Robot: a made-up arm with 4 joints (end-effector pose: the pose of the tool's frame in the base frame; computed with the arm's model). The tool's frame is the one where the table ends.
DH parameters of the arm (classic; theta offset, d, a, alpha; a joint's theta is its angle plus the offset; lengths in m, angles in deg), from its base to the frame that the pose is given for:
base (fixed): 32.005 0 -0.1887 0
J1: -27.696 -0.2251 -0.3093 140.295
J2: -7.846 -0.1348 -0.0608 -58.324
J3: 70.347 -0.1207 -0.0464 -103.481
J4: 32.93 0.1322 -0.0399 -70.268
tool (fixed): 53.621 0.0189 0 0
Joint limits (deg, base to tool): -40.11..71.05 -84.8..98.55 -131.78..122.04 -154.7..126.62
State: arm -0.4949 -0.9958 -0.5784 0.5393
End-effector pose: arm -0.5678 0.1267 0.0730 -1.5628 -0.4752 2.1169
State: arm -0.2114 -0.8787 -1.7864 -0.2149
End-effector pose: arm -0.5135 0.1525 0.0670 -1.1385 1.0155 2.4862
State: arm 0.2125 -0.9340 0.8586 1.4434
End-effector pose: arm -0.6626 -0.2404 -0.1036 1.9572 1.8556 -0.5623
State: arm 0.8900 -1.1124 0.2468 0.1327
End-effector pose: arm -0.4434 -0.5429 -0.0204 -1.0050 -1.9925 1.9191
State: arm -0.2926 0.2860 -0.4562 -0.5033
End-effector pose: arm -0.5911 0.2821 -0.1315 -1.6631 0.2700 -0.0845
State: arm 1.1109 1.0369 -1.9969 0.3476
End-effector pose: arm -0.5011 -0.2874 0.0126 -1.4765 -0.0419 2.1860
